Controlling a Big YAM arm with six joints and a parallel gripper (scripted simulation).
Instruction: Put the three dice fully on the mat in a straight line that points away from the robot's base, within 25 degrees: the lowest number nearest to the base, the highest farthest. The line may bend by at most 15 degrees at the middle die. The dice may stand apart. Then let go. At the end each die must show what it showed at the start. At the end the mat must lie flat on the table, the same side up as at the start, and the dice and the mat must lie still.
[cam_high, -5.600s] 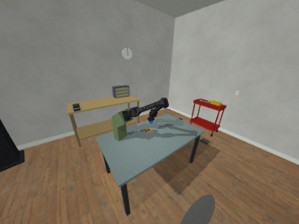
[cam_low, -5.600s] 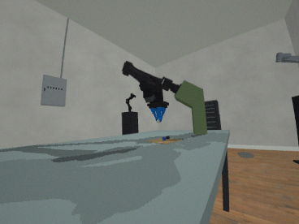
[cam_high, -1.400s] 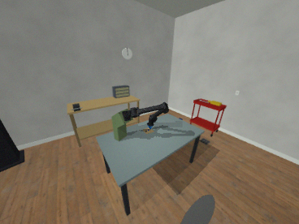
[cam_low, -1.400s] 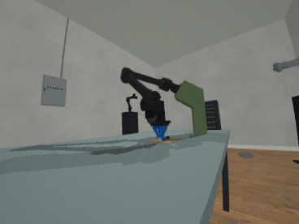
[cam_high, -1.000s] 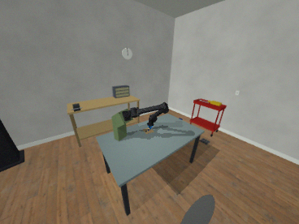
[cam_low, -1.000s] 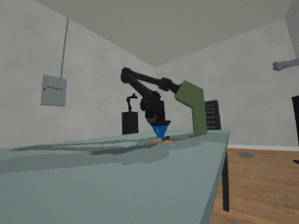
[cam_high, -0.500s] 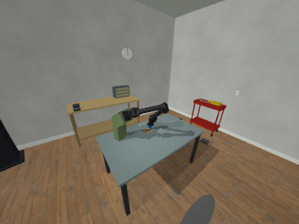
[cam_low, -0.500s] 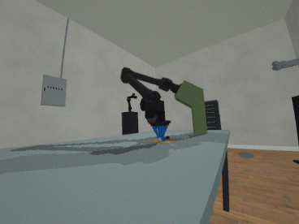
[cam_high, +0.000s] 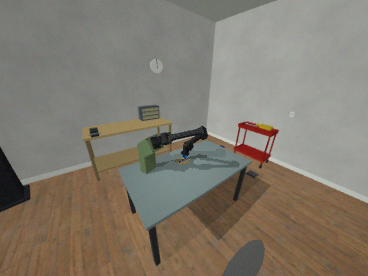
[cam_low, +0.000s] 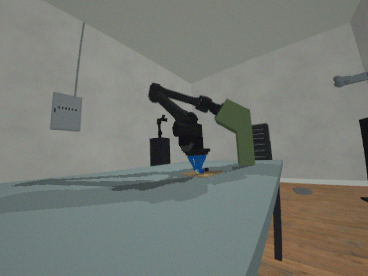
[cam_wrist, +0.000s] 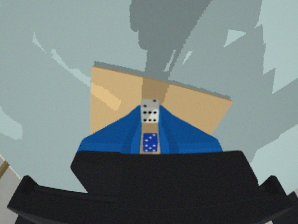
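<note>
Now: hand right at the white die. Also, from my hand: blue die: 40 mm behind, 10 mm below; black die: 90 mm behind, 10 mm to the left, 10 mm below; tan mat: 40 mm behind, 20 mm below.
</note>
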